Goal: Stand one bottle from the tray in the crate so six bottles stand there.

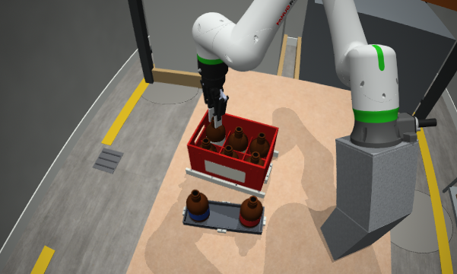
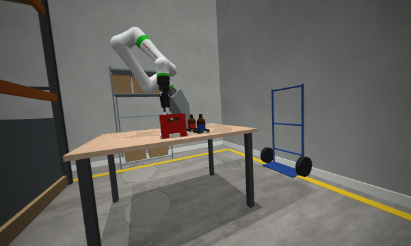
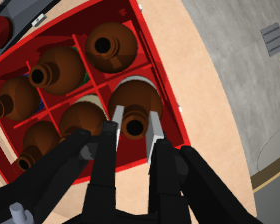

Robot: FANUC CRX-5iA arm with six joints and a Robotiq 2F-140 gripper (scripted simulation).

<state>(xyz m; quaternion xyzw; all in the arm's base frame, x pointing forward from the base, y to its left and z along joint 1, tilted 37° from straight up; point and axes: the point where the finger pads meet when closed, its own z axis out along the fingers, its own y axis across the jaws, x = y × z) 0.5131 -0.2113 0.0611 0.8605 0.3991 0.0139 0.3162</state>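
The white-banded bottle lies 90 mm below my hand. Round my hand: red-labelled bottle (290 mm to the left, 160 mm behind, 110 mm below); tray (290 mm to the left, 180 mm below, 70 mm behind); crate (110 mm below, 80 mm behind, 60 mm to the left).
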